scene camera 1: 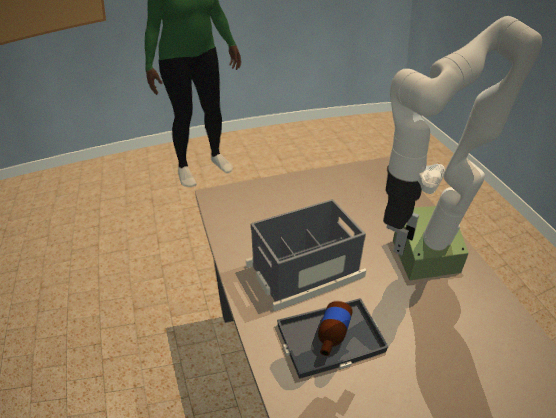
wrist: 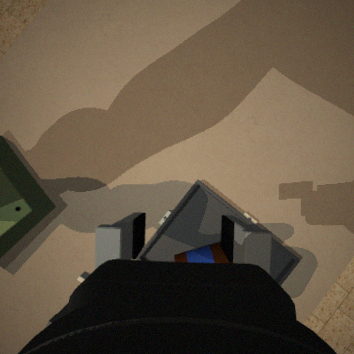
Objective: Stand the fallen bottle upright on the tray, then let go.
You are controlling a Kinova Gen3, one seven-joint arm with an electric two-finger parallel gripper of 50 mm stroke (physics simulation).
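Places are measured from the arm's base along level axes (x left, y back, z up), in centimetres.
Pixels of known places: gripper, between the fingertips: (scene camera 1: 403, 245) (wrist: 182, 229); arm's base, origin of its link: (scene camera 1: 436, 238).
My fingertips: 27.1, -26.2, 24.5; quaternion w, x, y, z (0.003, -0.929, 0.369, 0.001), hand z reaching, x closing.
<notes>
Ahead of a thing's pixels: the offset from my fingertips to its top centre, as dx, dy, dz. "pt": to the spot under its first point. Level surfaces: height alone.
A brown bottle {-2.4, -12.8, -27.3} (scene camera 1: 335, 327) (wrist: 201, 255) with a blue band lies on its side in the dark grey tray {pt -1.6, -4.1, -34.6} (scene camera 1: 362, 336) (wrist: 212, 205). In the scene view its neck points toward the tray's near side. In the wrist view the gripper body hides much of the bottle and part of the tray. My gripper (scene camera 1: 406, 239) (wrist: 182, 229) is open and empty. It points down, high above the table beside the green base, well away from the bottle and to the right of the tray in the scene view.
A dark grey crate {-29.6, -15.5, -17.7} (scene camera 1: 286, 281) with dividers stands behind the tray, with pale rails around its foot. The green base (scene camera 1: 435, 266) (wrist: 35, 205) carries the arm. A person (scene camera 1: 187, 30) in a green top stands beyond the table {dz -35.2} (scene camera 1: 240, 200).
</notes>
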